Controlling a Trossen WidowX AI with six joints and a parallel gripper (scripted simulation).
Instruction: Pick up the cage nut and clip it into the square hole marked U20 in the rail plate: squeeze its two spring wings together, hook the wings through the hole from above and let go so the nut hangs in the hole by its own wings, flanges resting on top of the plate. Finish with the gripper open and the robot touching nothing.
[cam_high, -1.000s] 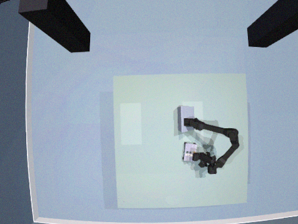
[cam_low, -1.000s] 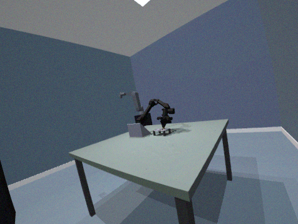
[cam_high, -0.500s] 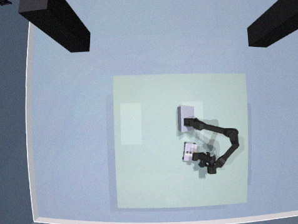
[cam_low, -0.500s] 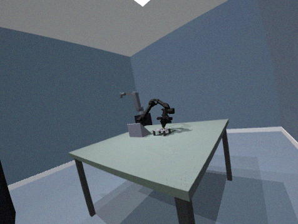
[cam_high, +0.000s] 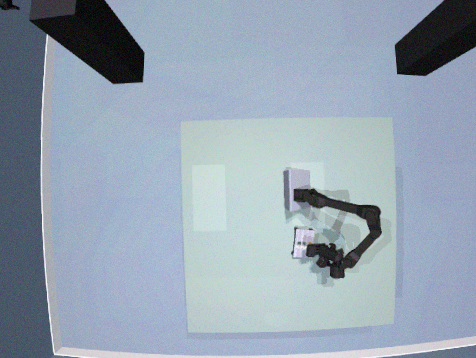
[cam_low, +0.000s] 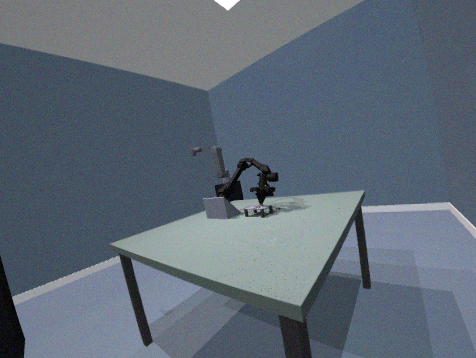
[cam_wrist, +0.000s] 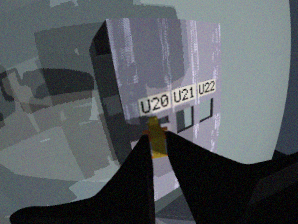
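Now: gripper tip 10 mm above the cage nut.
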